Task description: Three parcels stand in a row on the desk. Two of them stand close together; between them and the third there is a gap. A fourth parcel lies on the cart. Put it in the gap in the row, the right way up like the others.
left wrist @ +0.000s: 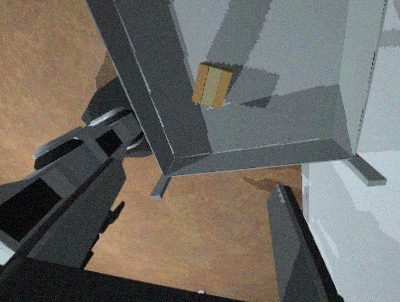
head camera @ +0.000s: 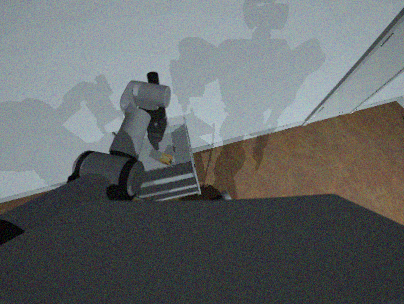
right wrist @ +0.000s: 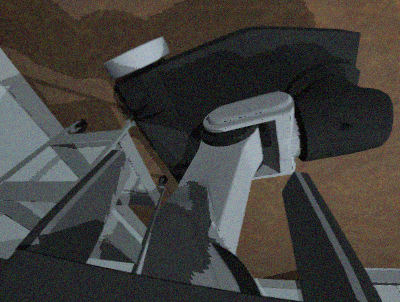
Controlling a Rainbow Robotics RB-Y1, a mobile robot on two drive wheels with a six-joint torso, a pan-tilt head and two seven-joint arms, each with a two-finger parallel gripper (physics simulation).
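The orange-brown parcel with a pale band (head camera: 166, 159) (left wrist: 212, 86) lies on the grey cart's top tray (head camera: 182, 145) (left wrist: 260, 157). My left gripper (head camera: 157, 145) (left wrist: 196, 180) is open, with nothing between its fingers. In the left wrist view the parcel shows beyond the fingertips, apart from them, above the space between them. My right gripper (right wrist: 204, 171) is open and empty; the parcel does not show in the right wrist view. The desk and the three parcels in a row cannot be made out in these views.
The tray has raised walls around the parcel. In the right wrist view the cart's frame (right wrist: 25, 191) stands at the left, close to my dark base (right wrist: 240, 75) and its white wheel (right wrist: 137, 59). A pale panel (head camera: 370, 65) stands at the upper right of the head view.
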